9 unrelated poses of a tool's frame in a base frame.
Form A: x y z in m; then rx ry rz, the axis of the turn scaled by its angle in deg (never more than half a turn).
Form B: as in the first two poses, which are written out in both.
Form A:
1: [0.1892, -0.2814, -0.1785, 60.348, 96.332, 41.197]
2: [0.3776, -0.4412, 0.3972, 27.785, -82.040, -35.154]
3: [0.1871, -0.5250, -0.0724, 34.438, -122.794, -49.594]
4: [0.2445, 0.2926, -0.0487, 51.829, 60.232, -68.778]
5: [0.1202, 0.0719, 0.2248, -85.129, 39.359, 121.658]
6: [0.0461, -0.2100, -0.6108, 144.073, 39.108, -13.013]
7: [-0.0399, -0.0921, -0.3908, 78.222, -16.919, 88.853]
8: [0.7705, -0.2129, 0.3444, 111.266, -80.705, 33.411]
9: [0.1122, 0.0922, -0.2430, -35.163, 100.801, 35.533]
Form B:
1: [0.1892, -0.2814, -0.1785, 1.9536, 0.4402, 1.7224]
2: [0.3776, -0.4412, 0.3972, 1.4336, -0.8594, -1.5202]
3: [0.1871, -0.5250, -0.0724, 2.1704, -0.4737, -2.3414]
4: [0.2445, 0.2926, -0.0487, 0.0122, 1.2876, -1.4049]
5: [0.1202, 0.0719, 0.2248, 0.4409, 1.2405, 2.8834]
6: [0.0461, -0.2100, -0.6108, 2.6637, 0.2908, 0.4588]
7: [-0.0399, -0.0921, -0.3908, 0.8938, -1.0141, 1.2919]
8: [0.7705, -0.2129, 0.3444, 2.7906, -0.7568, -1.1143]
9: [0.1122, 0.0922, -0.2430, 2.7451, 1.3019, -2.7740]
